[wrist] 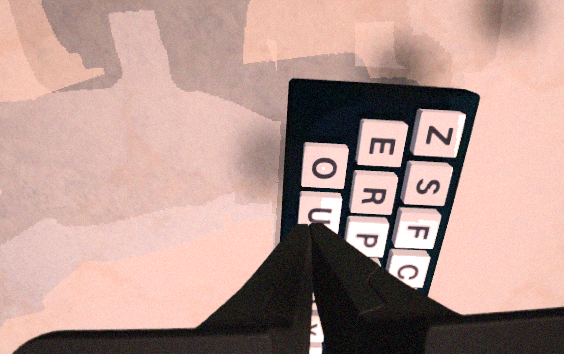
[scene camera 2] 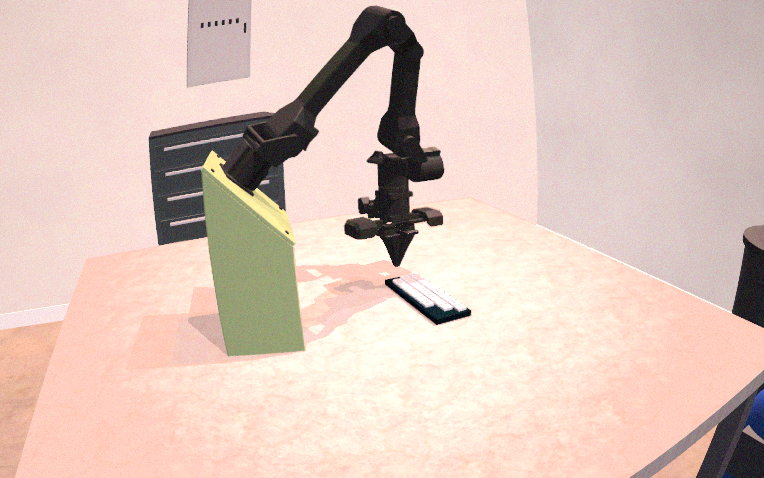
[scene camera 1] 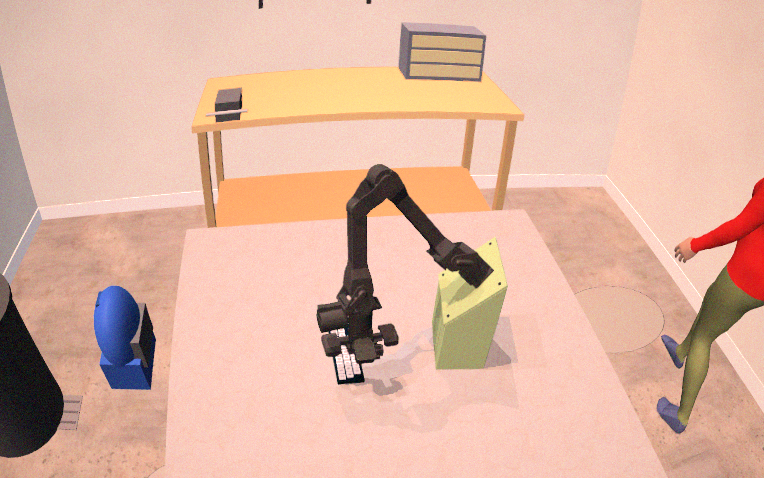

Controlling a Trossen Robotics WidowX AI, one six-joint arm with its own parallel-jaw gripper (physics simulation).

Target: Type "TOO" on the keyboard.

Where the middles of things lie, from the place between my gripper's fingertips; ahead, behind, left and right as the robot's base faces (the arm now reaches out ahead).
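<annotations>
My hand's 40 mm above the o key (wrist: 324, 165), and it's 10 mm to the right of that key and 10 mm short of it.
</annotations>
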